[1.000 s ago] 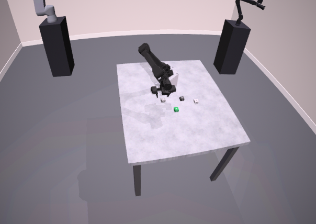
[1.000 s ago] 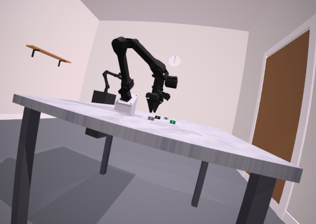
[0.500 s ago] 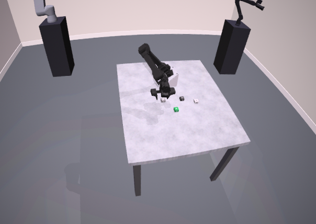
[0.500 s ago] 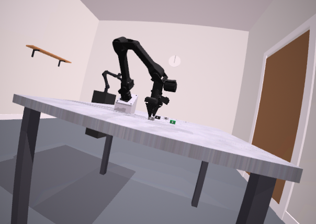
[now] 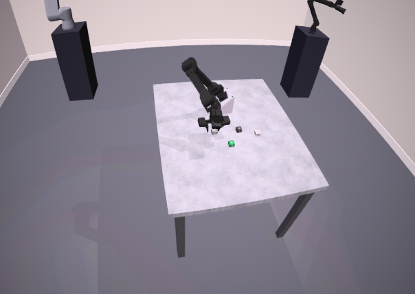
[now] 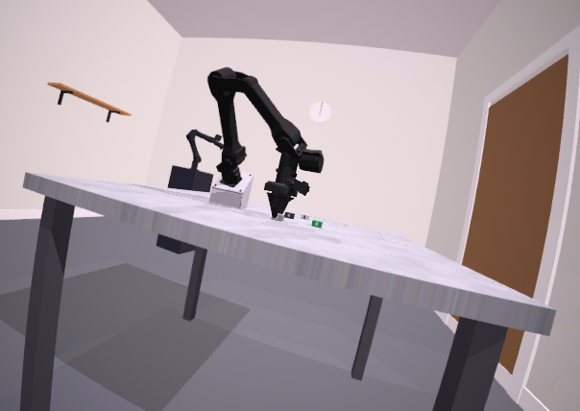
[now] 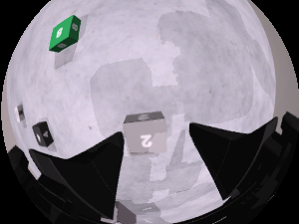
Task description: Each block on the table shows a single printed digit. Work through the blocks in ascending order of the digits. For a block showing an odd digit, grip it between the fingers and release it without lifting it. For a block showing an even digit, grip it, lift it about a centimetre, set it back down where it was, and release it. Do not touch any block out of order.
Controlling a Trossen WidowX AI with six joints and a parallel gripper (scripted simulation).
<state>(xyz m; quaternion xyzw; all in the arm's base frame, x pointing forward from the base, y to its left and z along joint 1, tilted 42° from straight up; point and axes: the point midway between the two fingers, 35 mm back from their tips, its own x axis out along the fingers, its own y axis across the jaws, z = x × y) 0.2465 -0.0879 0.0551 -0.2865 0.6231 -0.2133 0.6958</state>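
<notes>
Right now the black block is 17 cm to the left of my gripper tip and 1 cm behind it. Round my gripper tip: white block 28 cm to the left, 3 cm ahead; then green block 11 cm ahead, 9 cm to the left; then grey block 1 cm to the left.
</notes>
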